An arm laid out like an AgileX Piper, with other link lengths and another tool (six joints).
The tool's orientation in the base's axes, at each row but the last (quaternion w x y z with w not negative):
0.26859, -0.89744, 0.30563, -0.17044
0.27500, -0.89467, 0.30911, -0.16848
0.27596, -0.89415, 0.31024, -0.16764
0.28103, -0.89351, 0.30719, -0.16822
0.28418, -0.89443, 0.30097, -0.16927
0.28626, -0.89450, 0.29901, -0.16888
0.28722, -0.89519, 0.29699, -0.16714
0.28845, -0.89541, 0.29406, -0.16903
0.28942, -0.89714, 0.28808, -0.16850
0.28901, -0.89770, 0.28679, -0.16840
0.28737, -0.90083, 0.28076, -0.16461
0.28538, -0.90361, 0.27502, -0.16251
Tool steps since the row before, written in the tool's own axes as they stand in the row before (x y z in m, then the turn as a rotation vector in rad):
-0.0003, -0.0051, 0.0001, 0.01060, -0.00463, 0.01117
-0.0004, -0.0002, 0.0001, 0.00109, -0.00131, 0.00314
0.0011, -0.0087, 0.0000, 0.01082, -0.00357, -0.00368
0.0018, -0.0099, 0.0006, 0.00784, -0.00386, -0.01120
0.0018, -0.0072, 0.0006, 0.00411, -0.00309, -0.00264
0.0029, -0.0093, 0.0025, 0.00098, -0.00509, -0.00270
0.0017, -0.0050, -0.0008, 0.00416, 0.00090, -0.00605
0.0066, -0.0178, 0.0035, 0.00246, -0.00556, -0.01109
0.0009, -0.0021, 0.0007, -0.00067, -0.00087, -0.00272
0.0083, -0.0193, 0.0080, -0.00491, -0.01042, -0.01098
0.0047, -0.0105, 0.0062, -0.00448, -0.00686, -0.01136
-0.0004, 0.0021, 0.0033, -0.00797, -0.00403, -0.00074
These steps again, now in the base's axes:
0.0022, 0.0036, 0.0029, 0.01537, 0.00053, -0.00469
-0.0002, 0.0004, 0.0000, 0.00290, 0.00138, -0.00156
0.0048, 0.0050, 0.0053, 0.00805, -0.00610, 0.00644
0.0061, 0.0055, 0.0058, 0.00237, -0.00699, 0.01214
0.0048, 0.0038, 0.0042, 0.00325, -0.00165, 0.00449
0.0075, 0.0053, 0.0041, 0.00170, 0.00162, 0.00535
0.0031, 0.0019, 0.0039, -0.00004, -0.00571, 0.00470
0.0144, 0.0091, 0.0091, -0.00096, -0.00249, 0.01236
0.0019, 0.0011, 0.0009, -0.00143, -0.00016, 0.00256
0.0183, 0.0112, 0.0068, -0.00461, 0.00533, 0.01427
0.0109, 0.0069, 0.0022, -0.00591, 0.00250, 0.01245
0.0003, 0.0002, -0.0039, -0.00505, 0.00715, 0.00193

